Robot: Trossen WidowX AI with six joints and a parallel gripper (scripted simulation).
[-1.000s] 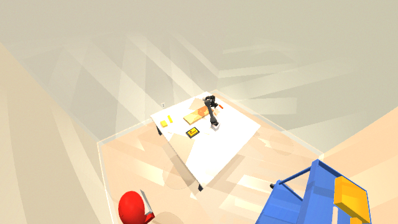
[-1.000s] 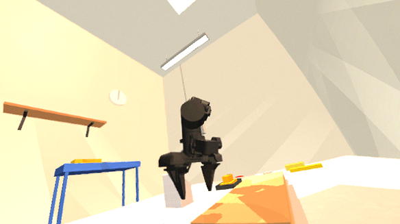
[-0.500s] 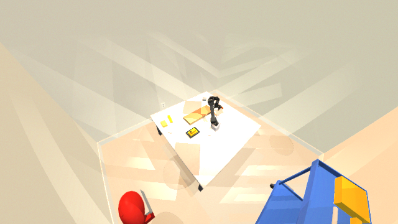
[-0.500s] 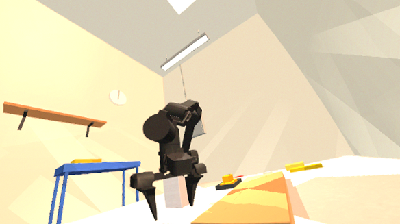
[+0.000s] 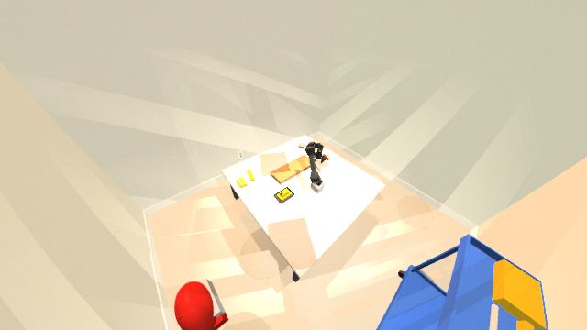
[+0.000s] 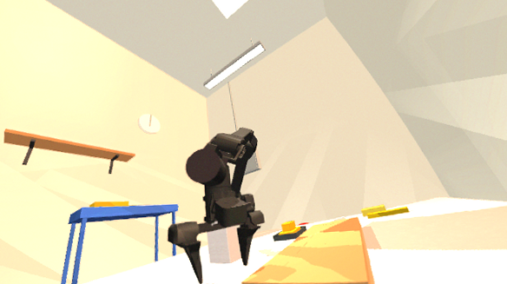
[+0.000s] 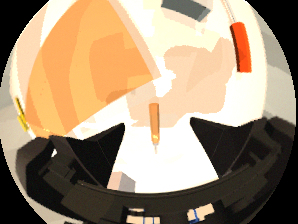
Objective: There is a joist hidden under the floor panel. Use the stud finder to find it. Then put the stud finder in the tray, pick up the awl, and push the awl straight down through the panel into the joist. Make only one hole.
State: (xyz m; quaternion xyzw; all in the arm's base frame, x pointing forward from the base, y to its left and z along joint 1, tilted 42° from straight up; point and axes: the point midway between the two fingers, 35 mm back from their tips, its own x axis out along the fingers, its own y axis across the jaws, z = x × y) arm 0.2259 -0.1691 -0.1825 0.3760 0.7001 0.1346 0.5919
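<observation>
My gripper tip is now 5 cm past the awl, 4 cm above it and 2 cm to the right of it. Also, from my gripper tip: dark tray: 56 cm to the left, 8 cm behind, 3 cm below; orange stud finder: 57 cm to the left, 8 cm behind.
</observation>
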